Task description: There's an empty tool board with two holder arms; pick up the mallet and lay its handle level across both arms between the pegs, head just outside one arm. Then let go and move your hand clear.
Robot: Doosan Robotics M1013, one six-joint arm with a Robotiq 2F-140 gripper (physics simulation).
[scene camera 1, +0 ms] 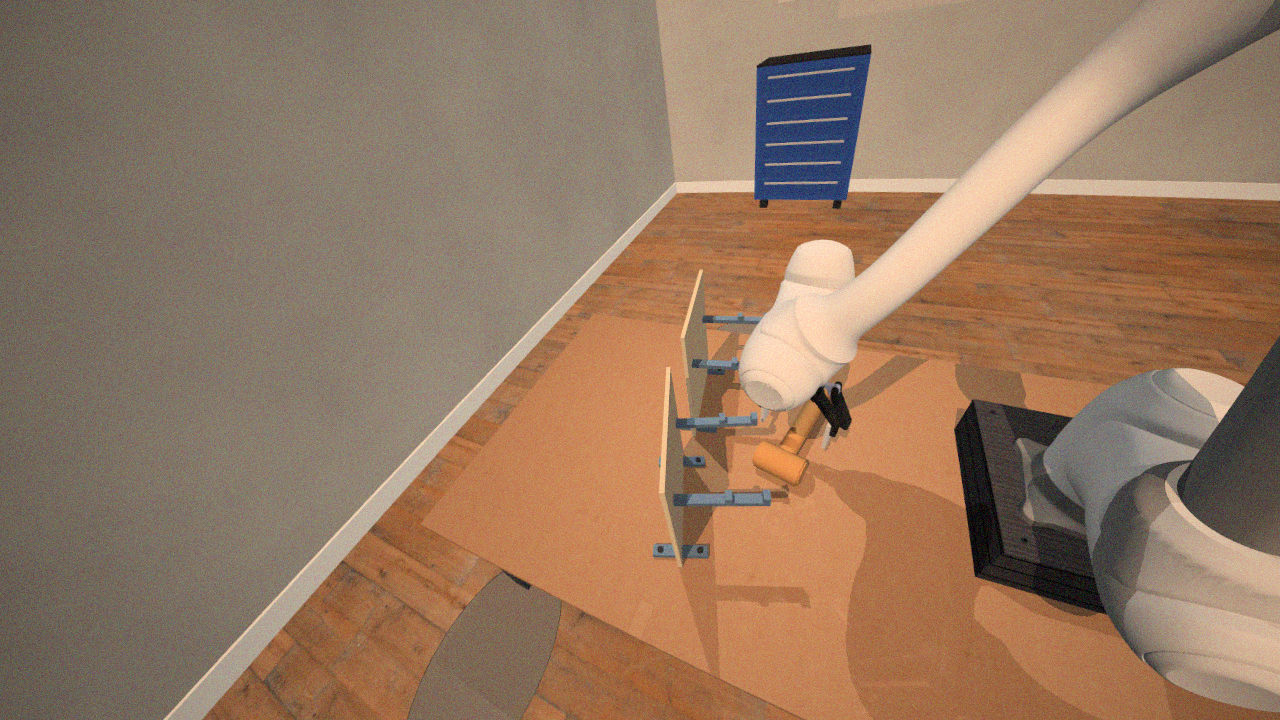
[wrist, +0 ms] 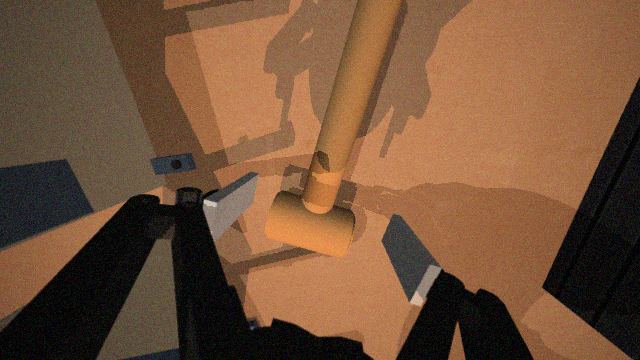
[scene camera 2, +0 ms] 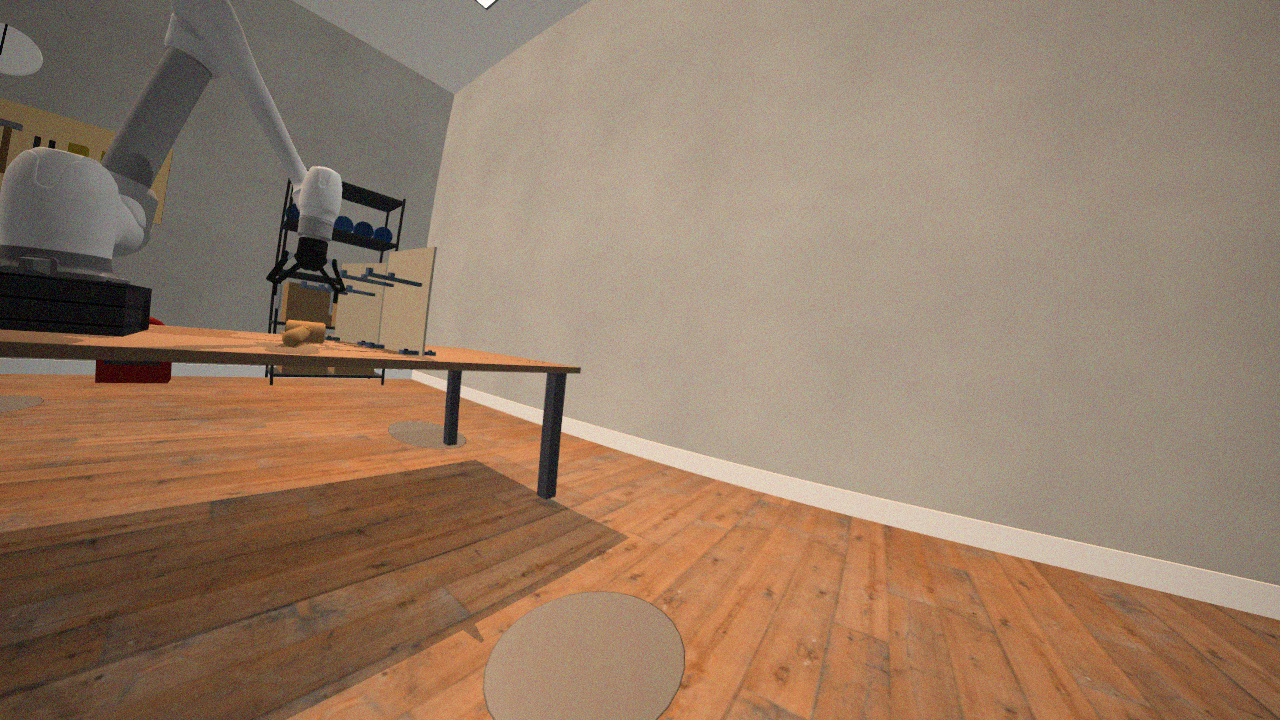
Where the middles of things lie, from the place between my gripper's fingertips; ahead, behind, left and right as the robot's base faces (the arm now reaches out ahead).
The wooden mallet [scene camera 1: 782, 461] lies 10 mm ahead of my hand, 60 mm to the right of it and 60 mm below it.
